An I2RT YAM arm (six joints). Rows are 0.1 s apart.
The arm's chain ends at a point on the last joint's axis. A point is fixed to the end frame.
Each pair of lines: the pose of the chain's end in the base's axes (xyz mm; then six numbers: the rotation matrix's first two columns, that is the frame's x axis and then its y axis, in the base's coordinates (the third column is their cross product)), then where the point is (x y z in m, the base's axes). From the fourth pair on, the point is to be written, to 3 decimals.
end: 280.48, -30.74, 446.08, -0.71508, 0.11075, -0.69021, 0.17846, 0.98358, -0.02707
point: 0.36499 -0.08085 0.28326
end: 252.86, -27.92, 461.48, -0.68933, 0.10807, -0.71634, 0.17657, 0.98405, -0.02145
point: 0.34349 -0.07794 0.30195
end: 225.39, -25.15, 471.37, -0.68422, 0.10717, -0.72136, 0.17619, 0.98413, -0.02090
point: 0.31719 -0.07524 0.31253
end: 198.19, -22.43, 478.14, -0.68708, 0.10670, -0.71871, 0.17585, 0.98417, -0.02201
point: 0.289 -0.073 0.319
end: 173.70, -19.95, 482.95, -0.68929, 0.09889, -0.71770, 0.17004, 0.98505, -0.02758
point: 0.265 -0.070 0.324
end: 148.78, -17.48, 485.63, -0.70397, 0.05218, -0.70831, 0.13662, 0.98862, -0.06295
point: 0.239 -0.070 0.327
